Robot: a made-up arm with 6 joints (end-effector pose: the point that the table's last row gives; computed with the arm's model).
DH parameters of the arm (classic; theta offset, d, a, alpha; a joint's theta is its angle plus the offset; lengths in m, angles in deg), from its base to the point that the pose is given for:
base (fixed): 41.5 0 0.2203 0
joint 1: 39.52 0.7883 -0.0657 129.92
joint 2: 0 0.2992 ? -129.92
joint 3: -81.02 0.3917 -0.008 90
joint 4: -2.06 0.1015 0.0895 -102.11
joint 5: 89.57 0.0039 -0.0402 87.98
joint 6: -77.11 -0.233 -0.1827 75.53
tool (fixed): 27.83 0.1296 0 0
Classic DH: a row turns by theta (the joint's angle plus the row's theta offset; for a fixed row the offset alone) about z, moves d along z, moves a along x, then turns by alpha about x.
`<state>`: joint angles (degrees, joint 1 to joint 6).
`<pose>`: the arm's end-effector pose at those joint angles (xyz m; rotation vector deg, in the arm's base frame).
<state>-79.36 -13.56 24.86 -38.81 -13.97 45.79</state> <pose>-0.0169 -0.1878 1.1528 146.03 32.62 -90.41</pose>
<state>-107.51 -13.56 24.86 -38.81 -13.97 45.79</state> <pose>-0.1529 -0.0625 1.1528 -146.32 3.79 87.67</pose>
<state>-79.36 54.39 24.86 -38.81 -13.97 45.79</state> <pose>-0.4005 0.0725 0.8285 -168.24 27.04 14.56</pose>
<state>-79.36 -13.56 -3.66 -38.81 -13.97 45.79</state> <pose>-0.0412 -0.0291 1.1542 -149.64 7.80 90.39</pose>
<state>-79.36 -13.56 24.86 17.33 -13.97 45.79</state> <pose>-0.0855 -0.1471 1.0124 126.59 4.93 -34.78</pose>
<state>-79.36 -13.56 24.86 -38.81 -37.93 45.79</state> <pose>0.0281 -0.0591 1.1625 136.56 -0.09 -100.66</pose>
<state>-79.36 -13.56 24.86 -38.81 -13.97 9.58</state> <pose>0.1007 -0.2023 1.2230 103.37 49.26 -112.42</pose>
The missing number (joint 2, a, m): 0.0807
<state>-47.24 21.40 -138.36 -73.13 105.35 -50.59</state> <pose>0.0548 0.2329 0.8946 144.36 -40.60 -47.65</pose>
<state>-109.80 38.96 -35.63 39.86 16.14 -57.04</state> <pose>0.0563 0.2361 1.0992 -34.28 56.64 136.68</pose>
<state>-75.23 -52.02 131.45 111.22 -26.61 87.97</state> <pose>0.4872 0.1848 0.5876 -77.45 -46.86 -92.67</pose>
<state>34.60 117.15 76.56 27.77 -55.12 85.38</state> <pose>0.3662 0.0106 0.5395 -98.73 19.28 -85.30</pose>
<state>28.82 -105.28 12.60 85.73 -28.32 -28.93</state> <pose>0.1589 0.1762 0.8218 11.93 42.00 73.77</pose>
